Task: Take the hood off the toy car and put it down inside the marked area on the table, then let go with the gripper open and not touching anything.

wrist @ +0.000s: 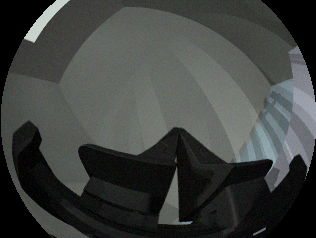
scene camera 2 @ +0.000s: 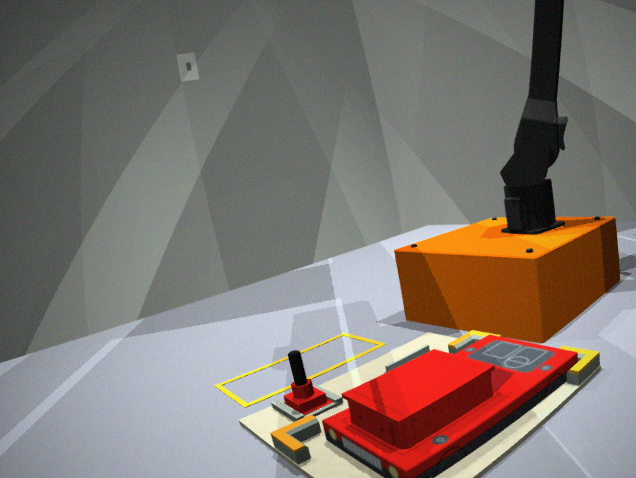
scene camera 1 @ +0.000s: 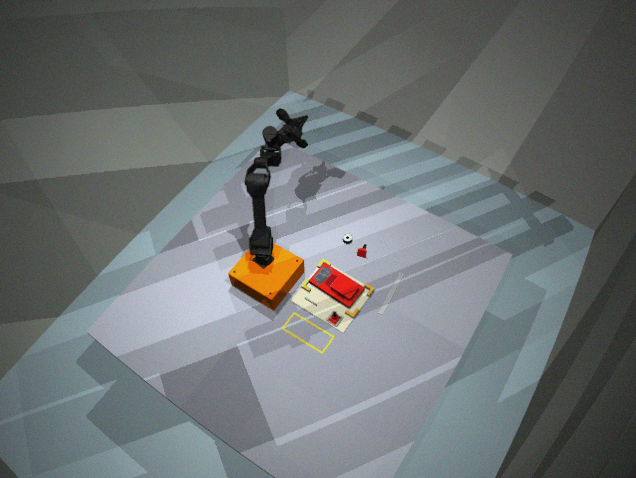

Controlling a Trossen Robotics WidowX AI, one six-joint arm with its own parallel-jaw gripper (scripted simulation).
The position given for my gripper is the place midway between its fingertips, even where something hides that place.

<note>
My gripper (scene camera 1: 307, 115) is shut, with nothing in its grasp. I also see a hood (scene camera 2: 404, 406) and a car (scene camera 2: 525, 373).
The car shows as well in scene camera 1 (scene camera 1: 325, 276). My gripper shows as well in the wrist view (wrist: 177, 132). The wrist view misses the hood: it is out of frame. The wrist view does not show the car: it is out of frame.
</note>
